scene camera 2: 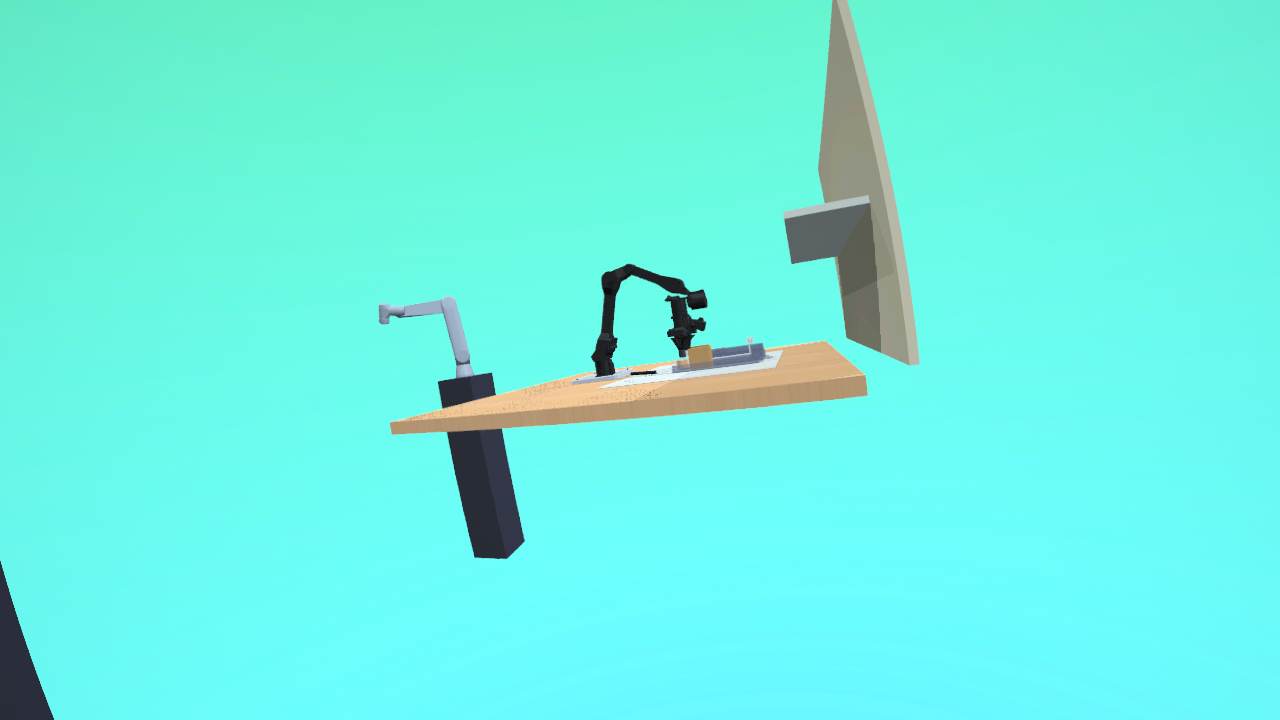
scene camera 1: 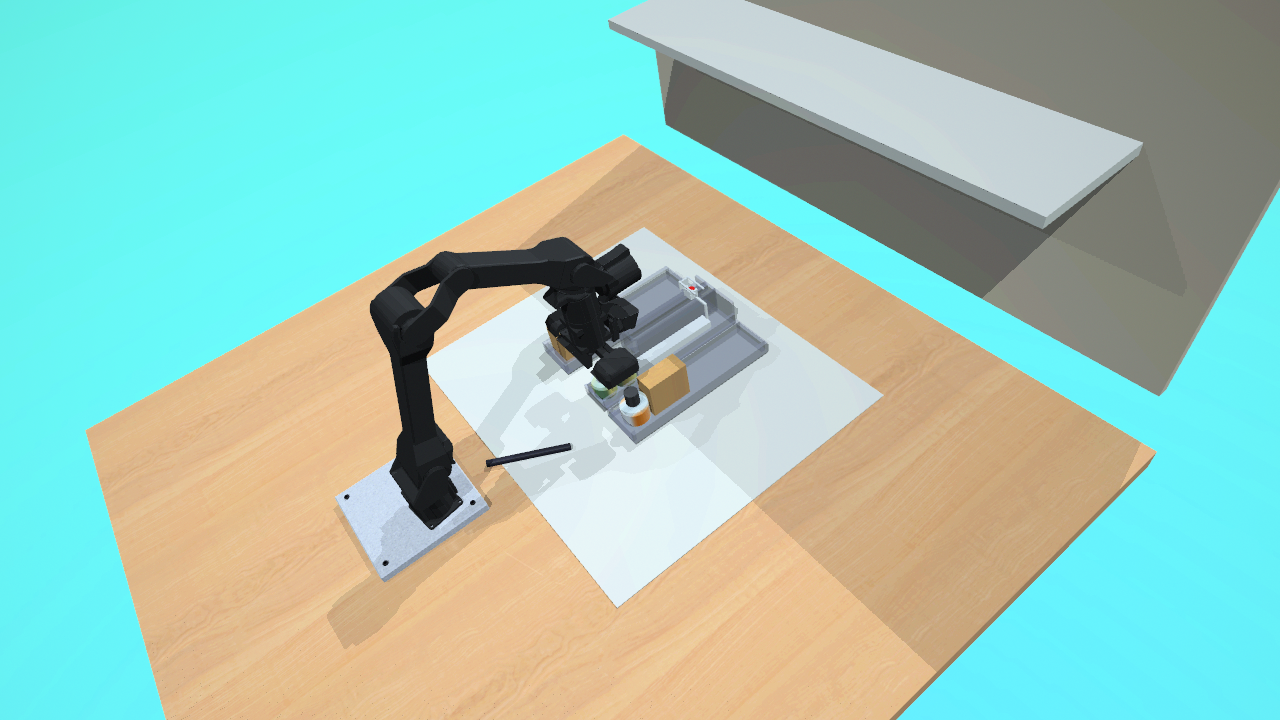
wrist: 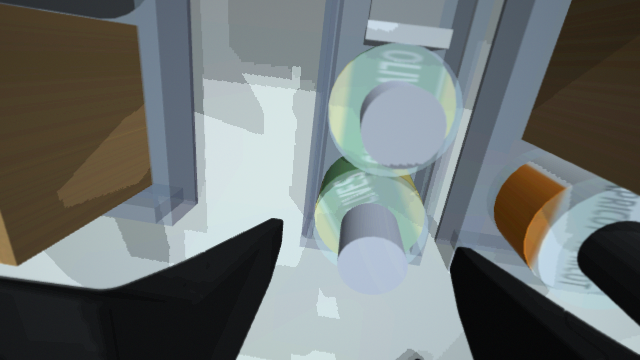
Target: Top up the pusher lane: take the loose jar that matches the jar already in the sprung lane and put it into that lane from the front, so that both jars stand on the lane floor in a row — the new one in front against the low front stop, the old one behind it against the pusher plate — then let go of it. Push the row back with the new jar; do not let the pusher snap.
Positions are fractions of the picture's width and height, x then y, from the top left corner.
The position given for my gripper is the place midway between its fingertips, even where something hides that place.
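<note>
A brown box (scene camera 1: 0.52, 0.53) is in view, and so is a brown box (wrist: 0.13, 0.42). I can also see a shelf (scene camera 1: 0.81, 0.23). My gripper (wrist: 0.57, 0.68) holds nothing; it is open.
</note>
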